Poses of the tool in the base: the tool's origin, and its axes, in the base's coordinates. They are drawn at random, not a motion.
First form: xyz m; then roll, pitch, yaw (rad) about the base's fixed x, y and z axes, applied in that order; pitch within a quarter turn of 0, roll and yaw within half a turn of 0.
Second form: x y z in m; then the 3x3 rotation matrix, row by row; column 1 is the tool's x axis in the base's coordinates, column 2 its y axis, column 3 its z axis. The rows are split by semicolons. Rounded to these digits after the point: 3 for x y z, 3 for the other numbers.
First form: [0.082, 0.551, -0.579, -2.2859, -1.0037, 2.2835]
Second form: 0.082, 0.551, -0.579; -0.351, 0.080, -0.933; 0.406, 0.911, -0.075; 0.843, -0.406, -0.352
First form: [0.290, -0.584, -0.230, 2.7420, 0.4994, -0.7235]
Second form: 0.290, -0.584, -0.230; 0.658, -0.470, -0.588; -0.581, -0.814, 0.000; -0.479, 0.342, -0.809
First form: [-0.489, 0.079, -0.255, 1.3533, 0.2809, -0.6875]
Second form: -0.489, 0.079, -0.255; 0.743, 0.346, -0.573; -0.610, -0.005, -0.793; -0.277, 0.938, 0.207
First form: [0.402, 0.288, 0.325, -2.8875, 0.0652, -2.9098]
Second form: 0.402, 0.288, 0.325; -0.971, -0.206, 0.119; -0.229, 0.946, -0.230; -0.065, -0.251, -0.966
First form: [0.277, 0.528, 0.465, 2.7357, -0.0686, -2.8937]
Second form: 0.277, 0.528, 0.465; -0.967, -0.199, -0.158; -0.245, 0.897, 0.367; 0.069, 0.394, -0.917
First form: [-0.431, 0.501, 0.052, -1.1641, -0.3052, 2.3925]
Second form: -0.431, 0.501, 0.052; -0.698, -0.471, -0.538; 0.650, -0.102, -0.754; 0.300, -0.876, 0.377
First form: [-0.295, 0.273, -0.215, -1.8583, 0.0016, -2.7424]
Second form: -0.295, 0.273, -0.215; -0.921, -0.109, 0.373; -0.389, 0.262, -0.883; -0.002, -0.959, -0.284
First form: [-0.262, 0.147, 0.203, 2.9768, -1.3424, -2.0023]
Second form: -0.262, 0.147, 0.203; -0.095, -0.829, -0.551; -0.206, 0.558, -0.804; 0.974, 0.037, -0.223
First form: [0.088, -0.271, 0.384, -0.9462, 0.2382, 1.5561]
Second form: 0.088, -0.271, 0.384; 0.014, -0.588, -0.809; 0.972, -0.183, 0.150; -0.236, -0.788, 0.568
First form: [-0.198, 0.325, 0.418, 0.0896, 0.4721, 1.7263]
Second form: -0.198, 0.325, 0.418; -0.138, -0.990, 0.018; 0.880, -0.114, 0.461; -0.455, 0.080, 0.887
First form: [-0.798, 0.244, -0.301, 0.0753, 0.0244, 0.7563]
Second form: -0.798, 0.244, -0.301; 0.727, -0.683, 0.069; 0.686, 0.727, -0.038; -0.024, 0.075, 0.997
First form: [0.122, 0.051, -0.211, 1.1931, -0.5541, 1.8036]
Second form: 0.122, 0.051, -0.211; -0.196, -0.246, 0.949; 0.827, -0.561, 0.026; 0.526, 0.790, 0.314
